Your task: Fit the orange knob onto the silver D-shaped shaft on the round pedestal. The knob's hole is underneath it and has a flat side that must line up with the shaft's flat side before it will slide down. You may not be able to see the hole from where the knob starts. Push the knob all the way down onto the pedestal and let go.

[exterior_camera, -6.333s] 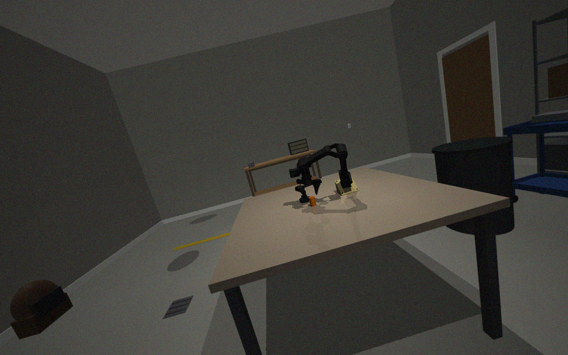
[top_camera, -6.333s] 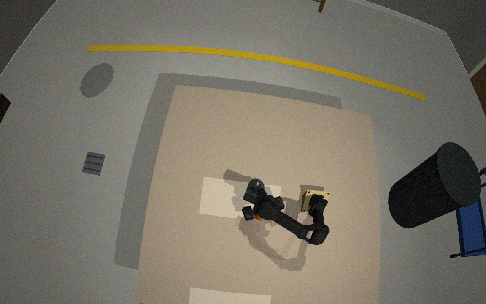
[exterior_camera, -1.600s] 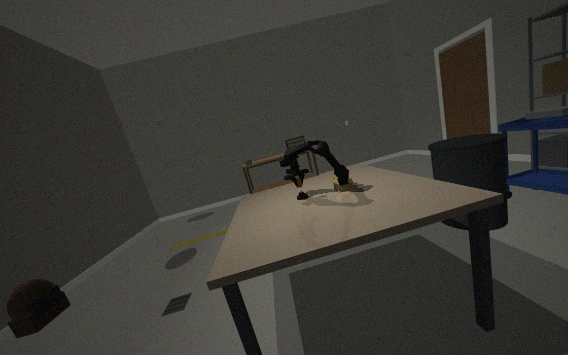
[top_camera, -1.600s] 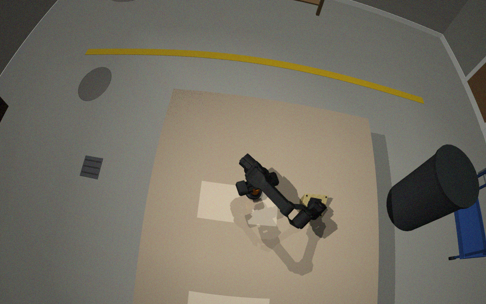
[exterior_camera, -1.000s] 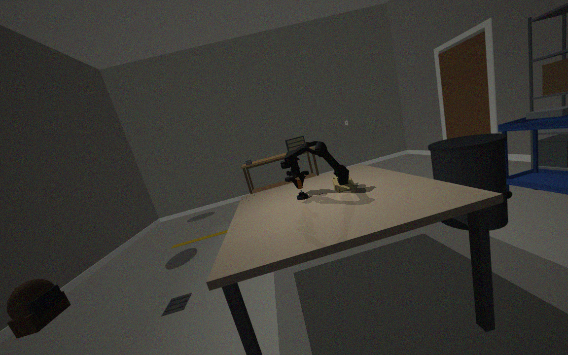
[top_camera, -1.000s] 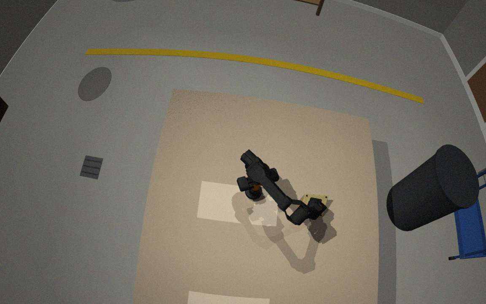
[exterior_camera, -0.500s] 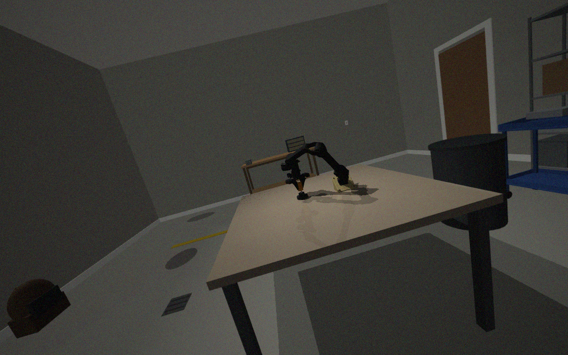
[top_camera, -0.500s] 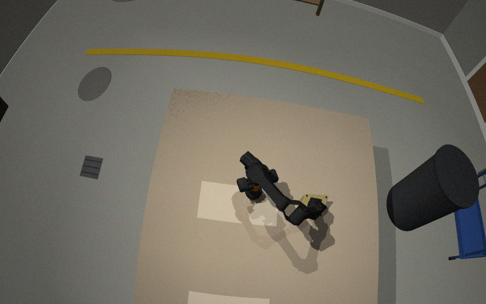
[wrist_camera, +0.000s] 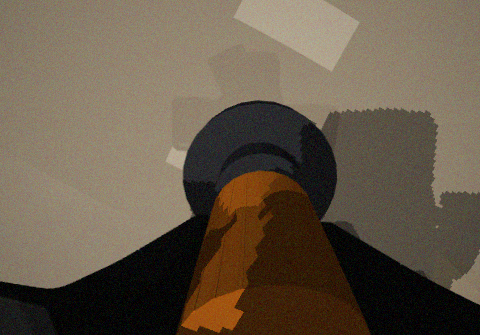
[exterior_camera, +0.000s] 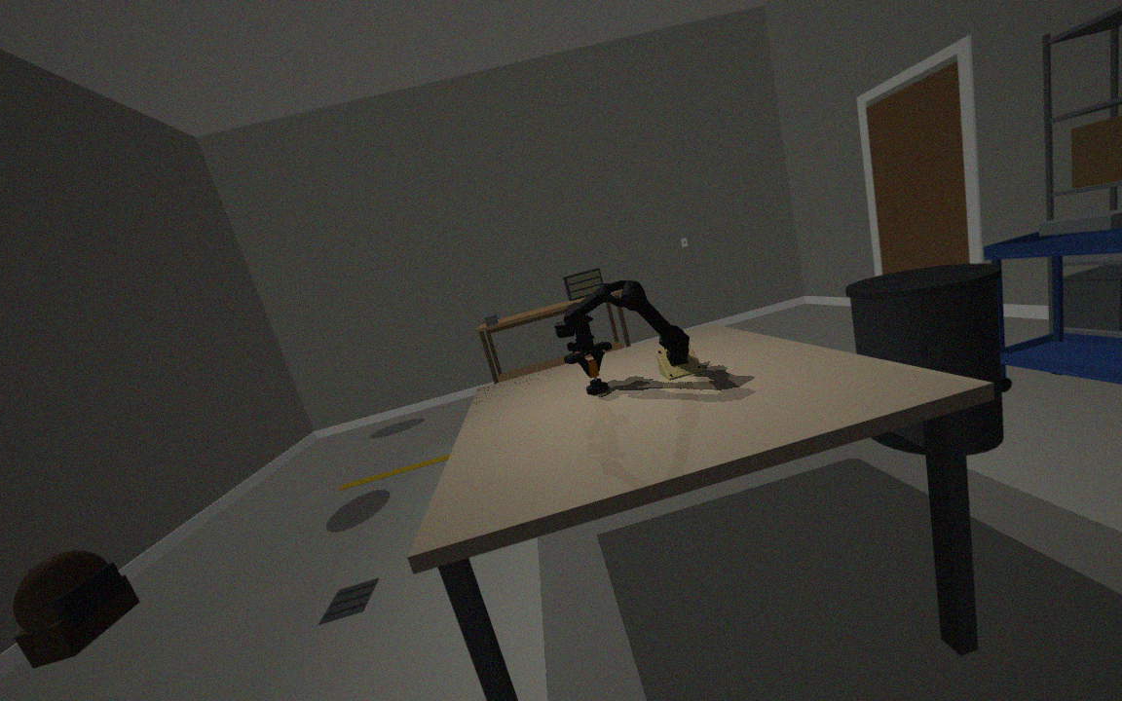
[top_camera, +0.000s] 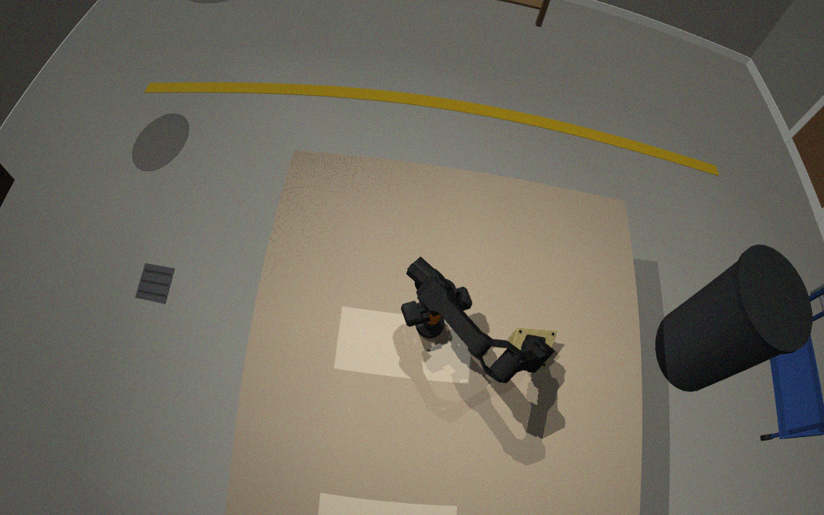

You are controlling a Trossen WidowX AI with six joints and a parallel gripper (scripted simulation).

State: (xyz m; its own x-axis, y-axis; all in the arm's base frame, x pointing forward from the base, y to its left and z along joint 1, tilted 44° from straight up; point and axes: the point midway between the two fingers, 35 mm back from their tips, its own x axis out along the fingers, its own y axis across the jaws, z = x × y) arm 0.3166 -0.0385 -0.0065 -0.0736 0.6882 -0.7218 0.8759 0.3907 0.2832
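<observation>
The orange knob is 30 mm above my gripper tip. Round my gripper tip: round pedestal (40 mm below).
</observation>
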